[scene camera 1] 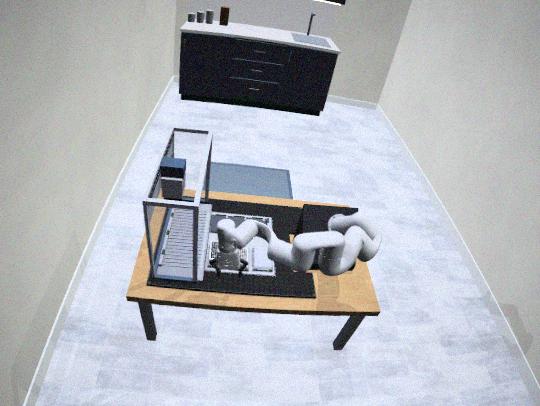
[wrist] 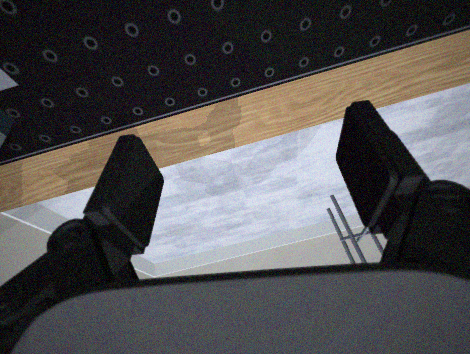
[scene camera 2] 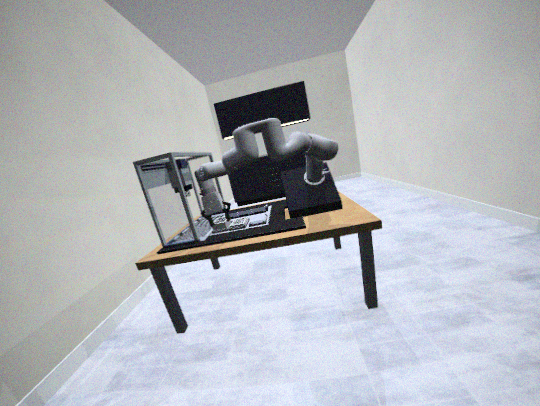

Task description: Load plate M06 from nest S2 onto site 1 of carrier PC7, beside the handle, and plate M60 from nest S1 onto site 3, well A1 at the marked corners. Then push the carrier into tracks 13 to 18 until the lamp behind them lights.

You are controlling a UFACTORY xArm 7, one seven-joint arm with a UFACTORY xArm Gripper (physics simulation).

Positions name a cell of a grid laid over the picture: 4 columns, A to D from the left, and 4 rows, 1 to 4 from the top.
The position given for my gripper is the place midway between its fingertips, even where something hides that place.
My gripper (wrist: C2) is open and holds nothing. Also in view: a glass enclosure (scene camera 1: B3).
The glass enclosure is seen too in scene camera 2 (scene camera 2: B2).
